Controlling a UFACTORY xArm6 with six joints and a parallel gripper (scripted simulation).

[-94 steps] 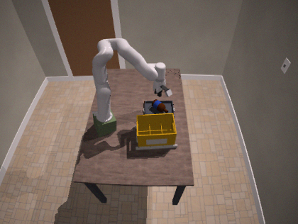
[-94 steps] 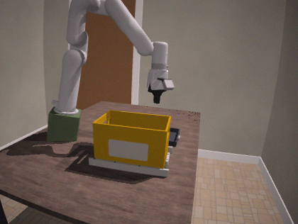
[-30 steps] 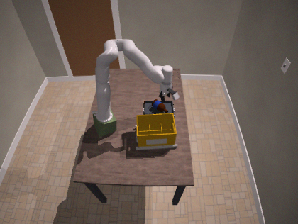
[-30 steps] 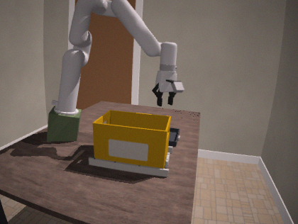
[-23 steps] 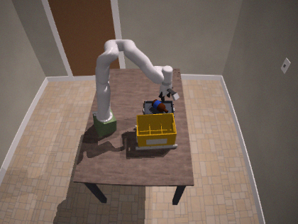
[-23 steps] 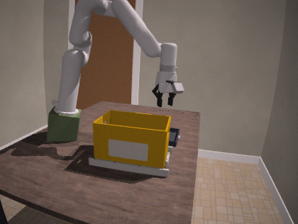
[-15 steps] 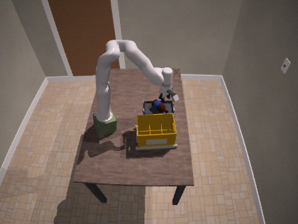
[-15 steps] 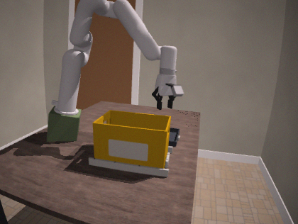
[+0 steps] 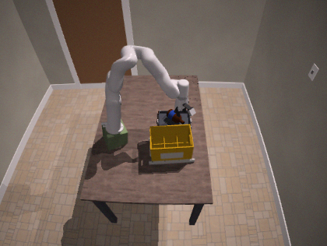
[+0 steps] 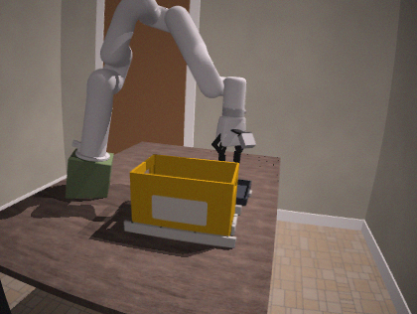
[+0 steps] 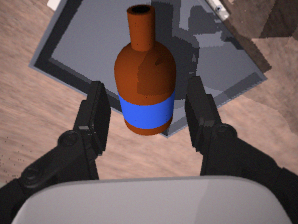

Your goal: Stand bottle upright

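Right now the bottle is 100 mm below my hand, 40 mm to the left of it and 30 mm behind it. Also, from my hand: yellow crate: 230 mm to the right, 110 mm behind, 60 mm below; tray: 130 mm below, 40 mm to the left, 40 mm behind.
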